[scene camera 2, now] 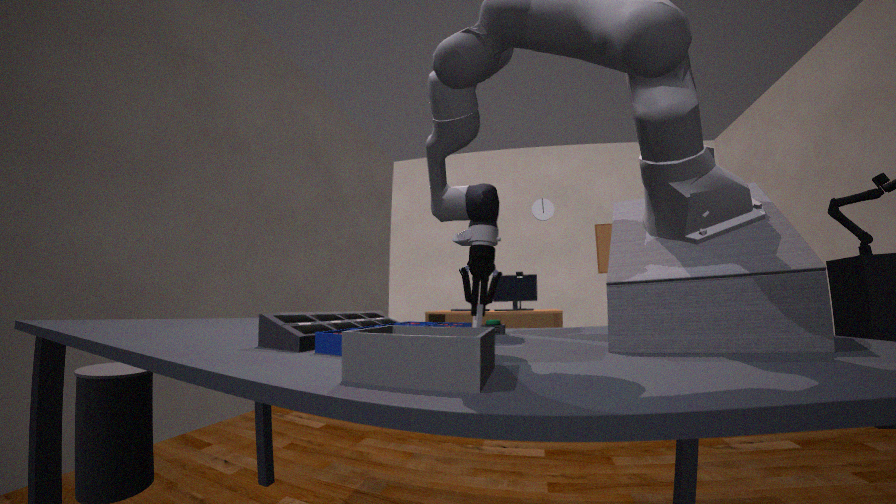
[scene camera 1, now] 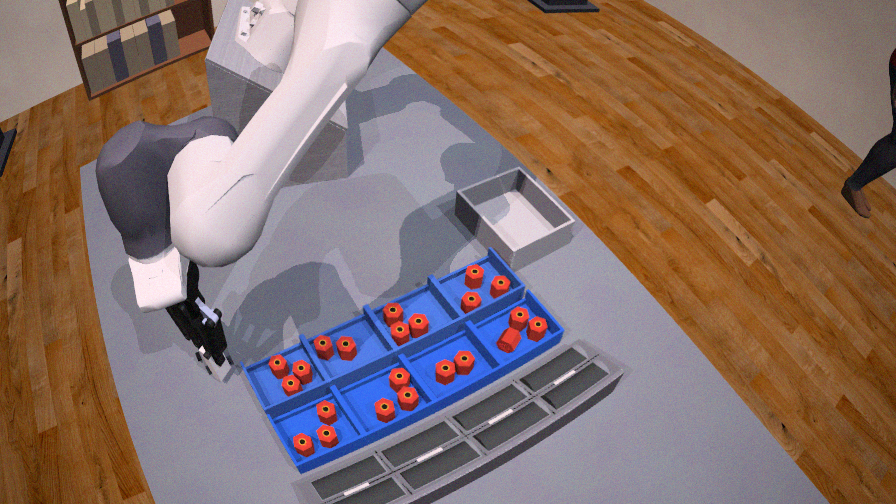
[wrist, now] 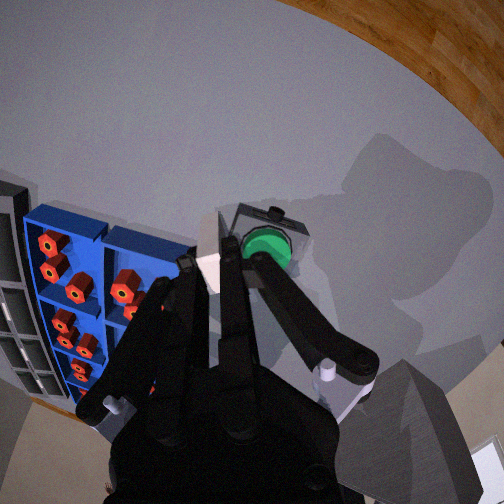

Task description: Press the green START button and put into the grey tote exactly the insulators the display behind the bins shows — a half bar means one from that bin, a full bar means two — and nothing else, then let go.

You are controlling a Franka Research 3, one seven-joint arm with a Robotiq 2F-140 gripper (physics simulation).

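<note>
My gripper (scene camera 1: 216,363) is shut and empty, pointing down at the left end of the blue bins (scene camera 1: 404,360). In the wrist view the closed fingertips (wrist: 232,247) sit at the left edge of the green START button (wrist: 266,247) on its small grey box; I cannot tell if they touch. The bins hold red hexagonal insulators (scene camera 1: 401,325), two or three per compartment. The display (scene camera 1: 463,426) behind the bins has dark panels with no bars lit. The grey tote (scene camera 1: 513,216) stands empty beyond the bins' right end. The gripper (scene camera 2: 479,316) also shows in scene camera 2.
The robot's grey pedestal (scene camera 2: 714,294) stands at the back of the table. The arm's elbow (scene camera 1: 206,181) hangs over the table's left half. Wooden floor surrounds the table, with a bookshelf (scene camera 1: 131,37) off to the far left.
</note>
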